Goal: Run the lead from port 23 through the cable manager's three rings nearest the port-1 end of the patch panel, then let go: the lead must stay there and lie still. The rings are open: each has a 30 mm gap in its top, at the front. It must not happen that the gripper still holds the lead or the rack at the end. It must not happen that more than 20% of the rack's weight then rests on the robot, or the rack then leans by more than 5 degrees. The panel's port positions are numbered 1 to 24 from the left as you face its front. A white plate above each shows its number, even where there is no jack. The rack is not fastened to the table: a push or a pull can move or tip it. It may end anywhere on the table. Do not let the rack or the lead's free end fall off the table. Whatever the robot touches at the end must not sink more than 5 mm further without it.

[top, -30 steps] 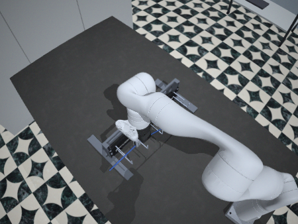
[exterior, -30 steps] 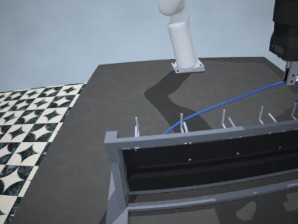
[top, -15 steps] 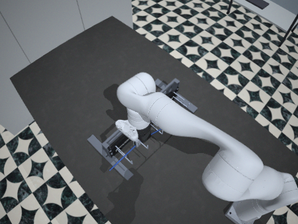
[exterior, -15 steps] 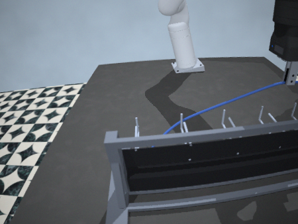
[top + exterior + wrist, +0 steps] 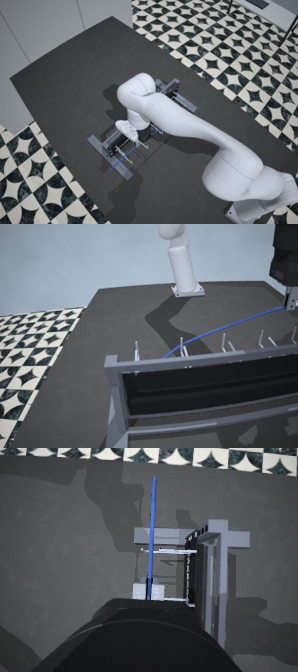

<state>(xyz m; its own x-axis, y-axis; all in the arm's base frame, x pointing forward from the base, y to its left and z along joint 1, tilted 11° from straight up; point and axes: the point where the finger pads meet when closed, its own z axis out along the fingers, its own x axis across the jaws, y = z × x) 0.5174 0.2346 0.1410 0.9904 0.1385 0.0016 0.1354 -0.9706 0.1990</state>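
My gripper is now 20 mm past the free end of lead, 150 mm to the right of it and 20 mm above it. Also, from my hand: grey rack: 120 mm ahead, 130 mm to the right, 110 mm below.
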